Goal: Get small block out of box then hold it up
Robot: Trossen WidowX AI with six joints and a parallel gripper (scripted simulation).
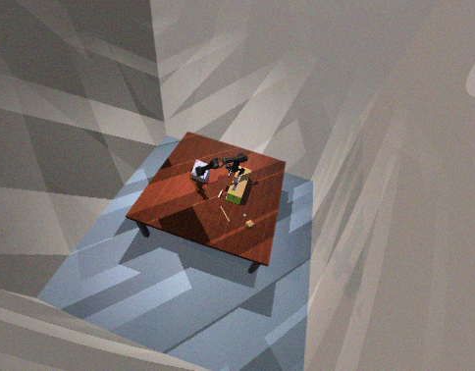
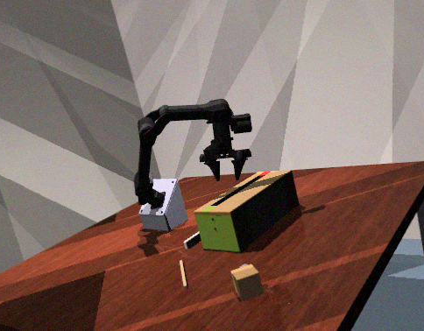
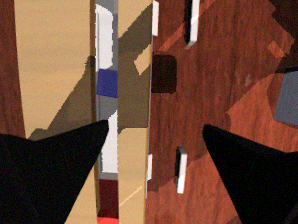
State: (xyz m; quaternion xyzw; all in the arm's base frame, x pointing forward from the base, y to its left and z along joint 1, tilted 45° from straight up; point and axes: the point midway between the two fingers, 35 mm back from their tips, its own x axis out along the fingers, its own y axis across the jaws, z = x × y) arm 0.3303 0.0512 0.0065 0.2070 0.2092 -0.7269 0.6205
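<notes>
Now: the box 90 mm below my gripper tip, 40 mm ahead of it and 20 mm to the right of it. The rest, counted from my gripper tip: thin stick: 360 mm to the right, 150 mm below, 30 mm ahead; blue block: 70 mm below, 50 mm ahead, 40 mm to the right.
</notes>
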